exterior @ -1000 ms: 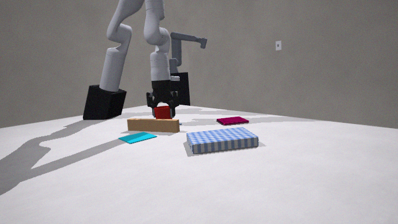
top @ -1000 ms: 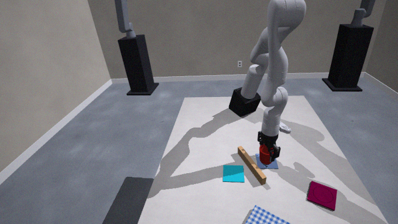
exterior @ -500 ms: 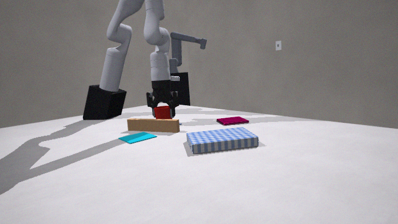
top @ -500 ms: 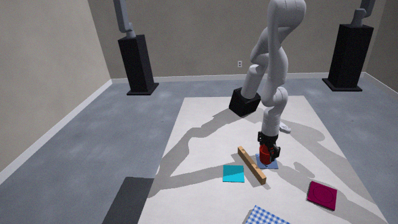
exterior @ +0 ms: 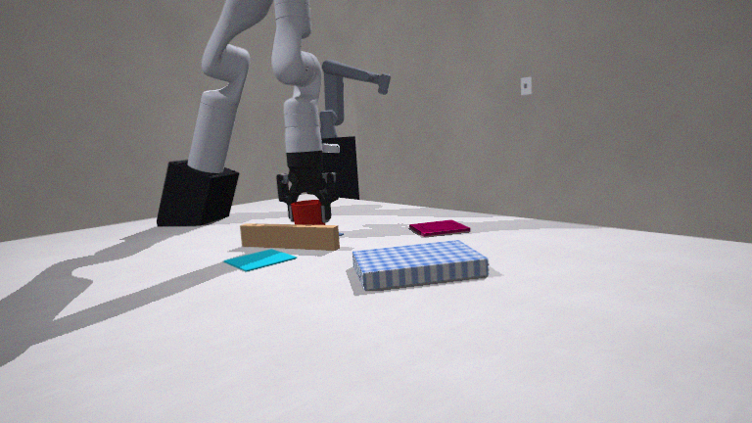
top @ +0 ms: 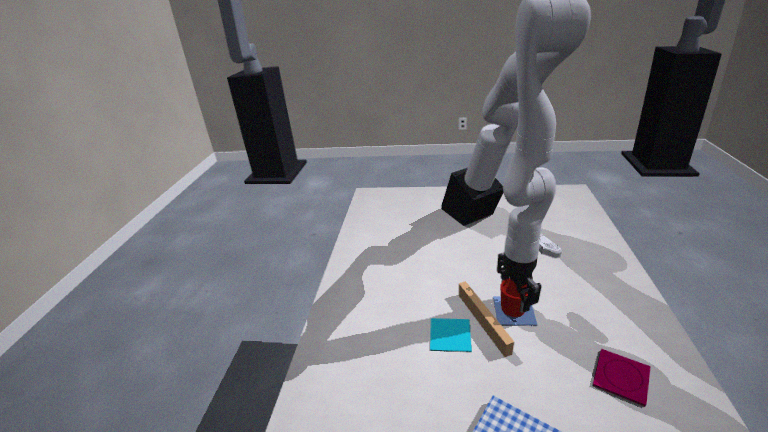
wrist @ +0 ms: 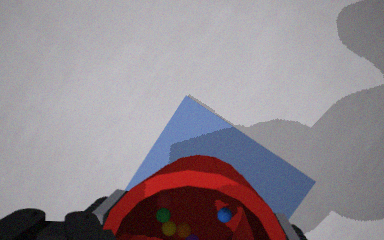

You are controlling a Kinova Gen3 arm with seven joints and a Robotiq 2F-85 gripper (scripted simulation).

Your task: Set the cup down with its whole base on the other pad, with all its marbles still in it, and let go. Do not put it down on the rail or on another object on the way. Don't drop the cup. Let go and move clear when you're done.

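Now: hand 16 cm to the left of the cyan pad, 9 cm short of it and 5 cm above it. The rest, counted from my hand: magenta flat box: 20 cm to the left, 18 cm ahead, 4 cm below; wooden rail: 8 cm to the right, 5 cm ahead, 3 cm below; red cup: 2 cm below.
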